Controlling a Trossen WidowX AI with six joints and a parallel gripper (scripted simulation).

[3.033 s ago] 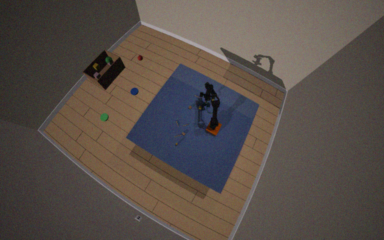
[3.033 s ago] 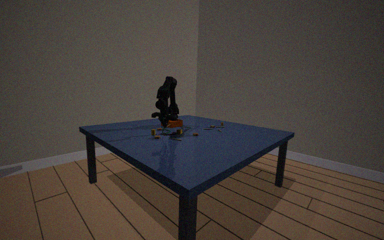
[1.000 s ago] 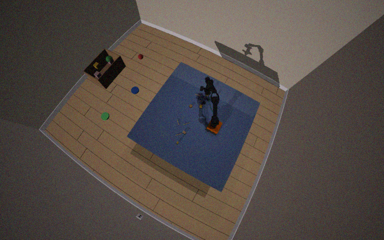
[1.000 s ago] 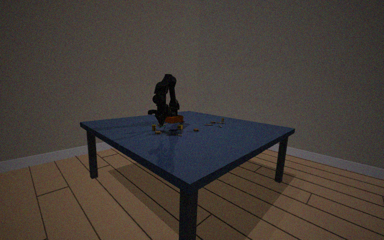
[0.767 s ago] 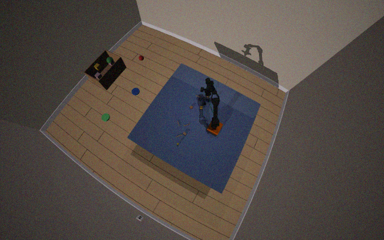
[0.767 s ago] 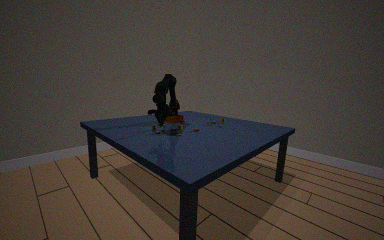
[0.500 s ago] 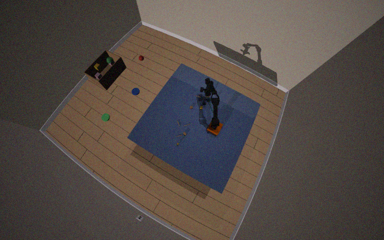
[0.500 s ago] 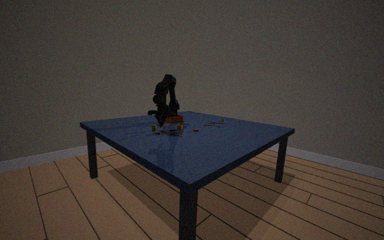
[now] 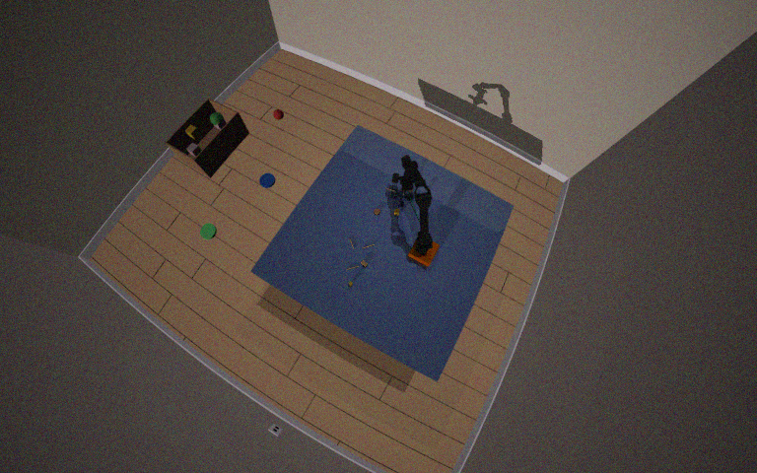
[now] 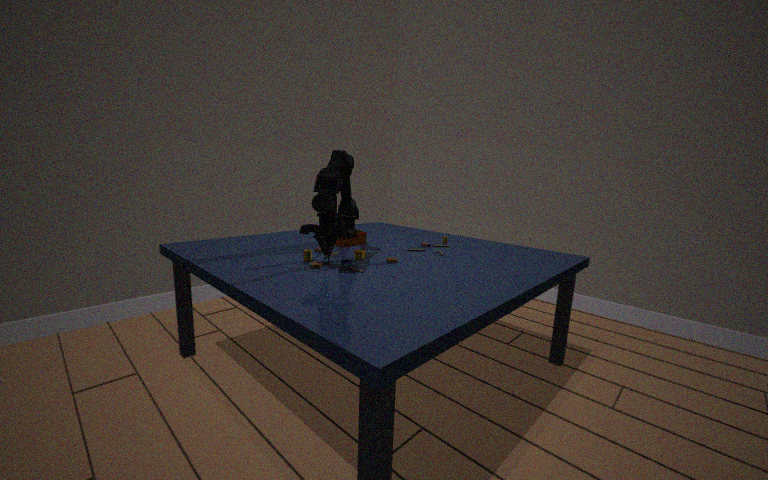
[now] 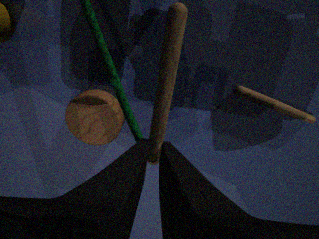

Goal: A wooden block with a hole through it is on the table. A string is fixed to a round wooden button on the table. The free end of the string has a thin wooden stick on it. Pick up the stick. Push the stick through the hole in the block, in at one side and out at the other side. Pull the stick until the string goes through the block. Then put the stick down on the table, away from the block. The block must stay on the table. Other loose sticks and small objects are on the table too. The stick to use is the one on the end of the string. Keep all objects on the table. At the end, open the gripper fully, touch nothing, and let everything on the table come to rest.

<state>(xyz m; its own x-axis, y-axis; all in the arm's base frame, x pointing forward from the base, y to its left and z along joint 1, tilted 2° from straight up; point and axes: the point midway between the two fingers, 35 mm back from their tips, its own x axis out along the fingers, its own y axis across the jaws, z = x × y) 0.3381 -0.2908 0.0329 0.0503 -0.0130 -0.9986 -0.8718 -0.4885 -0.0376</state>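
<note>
Now: gripper tip 7 cm past the yellow wooden block, 18 cm to the right of it and 3 cm above it. Round my gripper tip: thin wooden stick 1 cm behind, 1 cm to the left; then yellow cylinder 13 cm behind, 1 cm to the right, 2 cm below.
</note>
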